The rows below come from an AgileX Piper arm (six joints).
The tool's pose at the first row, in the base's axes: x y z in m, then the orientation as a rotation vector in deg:
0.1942 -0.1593 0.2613 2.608 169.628 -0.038
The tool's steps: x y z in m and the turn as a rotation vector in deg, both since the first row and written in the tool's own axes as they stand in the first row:
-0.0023 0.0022 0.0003 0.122 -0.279 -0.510
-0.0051 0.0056 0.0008 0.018 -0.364 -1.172
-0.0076 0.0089 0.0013 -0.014 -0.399 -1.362
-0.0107 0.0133 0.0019 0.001 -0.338 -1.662
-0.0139 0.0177 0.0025 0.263 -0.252 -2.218
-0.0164 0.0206 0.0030 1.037 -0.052 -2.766
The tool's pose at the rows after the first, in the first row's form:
0.1966 -0.1572 0.2614 1.867 169.361 -0.293
0.1995 -0.1539 0.2614 0.874 169.283 -0.230
0.2022 -0.1506 0.2614 0.589 169.249 -0.209
0.2055 -0.1463 0.2614 0.147 169.311 -0.270
0.2089 -0.1420 0.2614 -0.640 169.400 -0.730
0.2115 -0.1392 0.2613 -1.348 169.600 -1.945

